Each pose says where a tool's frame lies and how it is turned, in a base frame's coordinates. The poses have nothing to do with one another.
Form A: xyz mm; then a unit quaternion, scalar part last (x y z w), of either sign.
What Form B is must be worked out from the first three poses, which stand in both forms.
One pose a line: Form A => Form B
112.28 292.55 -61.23 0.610 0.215 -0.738 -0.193 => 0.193 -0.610 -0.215 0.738 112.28 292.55 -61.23
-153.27 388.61 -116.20 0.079 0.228 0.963 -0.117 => 0.117 -0.079 -0.228 -0.963 -153.27 388.61 -116.20
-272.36 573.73 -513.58 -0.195 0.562 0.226 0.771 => 0.771 -0.195 0.562 0.226 -272.36 573.73 -513.58
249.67 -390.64 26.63 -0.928 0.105 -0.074 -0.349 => 0.349 0.928 -0.105 0.074 249.67 -390.64 26.63
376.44 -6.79 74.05 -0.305 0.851 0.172 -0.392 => 0.392 0.305 -0.851 -0.172 376.44 -6.79 74.05
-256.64 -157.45 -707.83 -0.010 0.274 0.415 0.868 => 0.868 -0.010 0.274 0.415 -256.64 -157.45 -707.83
